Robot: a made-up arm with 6 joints. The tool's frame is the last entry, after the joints. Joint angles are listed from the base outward. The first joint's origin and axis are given. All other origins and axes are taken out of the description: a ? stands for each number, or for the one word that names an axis. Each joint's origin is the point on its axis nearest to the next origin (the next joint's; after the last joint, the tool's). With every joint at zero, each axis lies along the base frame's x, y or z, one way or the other. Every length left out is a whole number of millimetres.
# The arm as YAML. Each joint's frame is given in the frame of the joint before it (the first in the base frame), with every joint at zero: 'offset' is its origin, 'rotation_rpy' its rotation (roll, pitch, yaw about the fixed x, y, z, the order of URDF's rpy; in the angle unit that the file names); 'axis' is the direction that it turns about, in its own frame. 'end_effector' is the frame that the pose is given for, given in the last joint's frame.
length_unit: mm
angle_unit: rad
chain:
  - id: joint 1
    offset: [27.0, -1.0, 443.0]
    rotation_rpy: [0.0, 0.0, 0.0]
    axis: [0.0, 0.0, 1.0]
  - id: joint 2
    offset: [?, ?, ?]
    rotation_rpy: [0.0, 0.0, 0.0]
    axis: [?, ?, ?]
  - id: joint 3
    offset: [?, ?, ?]
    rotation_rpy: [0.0, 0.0, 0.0]
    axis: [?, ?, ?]
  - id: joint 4
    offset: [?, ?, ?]
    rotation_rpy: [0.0, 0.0, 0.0]
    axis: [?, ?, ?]
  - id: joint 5
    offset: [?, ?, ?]
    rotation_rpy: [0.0, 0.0, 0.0]
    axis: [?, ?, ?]
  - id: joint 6
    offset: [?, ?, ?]
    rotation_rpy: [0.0, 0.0, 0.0]
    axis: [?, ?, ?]
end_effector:
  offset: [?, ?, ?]
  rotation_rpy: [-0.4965, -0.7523, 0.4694]
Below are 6 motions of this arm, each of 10 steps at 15 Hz.
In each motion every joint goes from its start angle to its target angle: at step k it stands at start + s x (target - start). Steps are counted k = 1, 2, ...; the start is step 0. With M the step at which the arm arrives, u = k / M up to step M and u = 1 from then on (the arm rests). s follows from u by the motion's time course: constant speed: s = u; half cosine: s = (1 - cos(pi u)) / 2; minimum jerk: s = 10 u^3 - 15 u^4 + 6 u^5.
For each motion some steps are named. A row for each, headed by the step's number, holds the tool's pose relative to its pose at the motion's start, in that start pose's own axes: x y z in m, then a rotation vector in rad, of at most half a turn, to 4 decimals.
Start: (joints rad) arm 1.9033 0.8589 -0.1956 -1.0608 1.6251 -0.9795
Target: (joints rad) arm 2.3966 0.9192 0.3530 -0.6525 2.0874 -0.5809
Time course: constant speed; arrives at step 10
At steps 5, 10:
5: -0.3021 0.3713 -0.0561 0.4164 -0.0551 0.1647
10: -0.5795 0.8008 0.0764 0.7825 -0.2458 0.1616

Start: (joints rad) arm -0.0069 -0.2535 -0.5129 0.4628 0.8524 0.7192
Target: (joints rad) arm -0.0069 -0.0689 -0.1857 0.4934 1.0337 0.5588
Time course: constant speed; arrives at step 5
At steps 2, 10:
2: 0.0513 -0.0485 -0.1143 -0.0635 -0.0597 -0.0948
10: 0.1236 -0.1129 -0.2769 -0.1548 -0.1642 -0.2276

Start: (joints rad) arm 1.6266 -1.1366 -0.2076 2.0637 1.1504 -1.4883
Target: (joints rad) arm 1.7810 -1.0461 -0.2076 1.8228 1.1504 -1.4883
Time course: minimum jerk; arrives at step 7
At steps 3, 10:
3: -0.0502 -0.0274 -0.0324 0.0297 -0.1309 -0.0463
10: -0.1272 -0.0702 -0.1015 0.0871 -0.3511 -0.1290

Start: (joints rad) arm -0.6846 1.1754 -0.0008 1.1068 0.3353 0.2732
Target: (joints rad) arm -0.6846 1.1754 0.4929 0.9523 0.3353 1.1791
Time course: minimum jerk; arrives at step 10
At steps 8, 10:
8: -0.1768 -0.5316 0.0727 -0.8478 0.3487 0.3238
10: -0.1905 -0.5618 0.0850 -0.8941 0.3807 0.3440

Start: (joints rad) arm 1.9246 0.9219 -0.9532 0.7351 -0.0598 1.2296
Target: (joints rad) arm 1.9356 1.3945 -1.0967 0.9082 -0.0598 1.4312
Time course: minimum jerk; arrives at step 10
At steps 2, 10:
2: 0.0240 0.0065 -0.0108 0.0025 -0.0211 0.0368
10: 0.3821 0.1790 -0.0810 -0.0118 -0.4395 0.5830

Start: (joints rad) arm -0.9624 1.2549 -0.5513 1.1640 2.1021 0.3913
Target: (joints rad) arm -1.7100 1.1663 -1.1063 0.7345 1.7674 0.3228
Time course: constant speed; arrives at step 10
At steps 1, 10:
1: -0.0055 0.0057 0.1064 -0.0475 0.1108 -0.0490
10: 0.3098 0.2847 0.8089 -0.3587 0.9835 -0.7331

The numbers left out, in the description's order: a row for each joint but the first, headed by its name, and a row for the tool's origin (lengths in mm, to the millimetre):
joint 2: xyz -28.0 -37.0 0.0, axis 0.0 1.0 0.0
joint 3: xyz -13.0 0.0 1205.0, axis 0.0 -1.0 0.0
joint 4: xyz 1222.0 0.0 24.0, axis -1.0 0.0 0.0
joint 5: xyz 0.0 -174.0 -23.0, axis 0.0 -1.0 0.0
joint 6: xyz 4.0 0.0 18.0, axis -1.0 0.0 0.0
tool: xyz 0.0 29.0 -6.0

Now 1 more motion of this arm.
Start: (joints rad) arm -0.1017 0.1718 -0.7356 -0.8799 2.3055 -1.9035
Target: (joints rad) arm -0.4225 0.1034 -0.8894 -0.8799 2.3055 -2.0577
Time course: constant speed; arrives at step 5
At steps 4, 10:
4: 0.2280 0.0413 0.0941 -0.0291 -0.0377 0.1480
10: 0.2770 0.0636 0.1187 -0.0368 -0.0479 0.1847

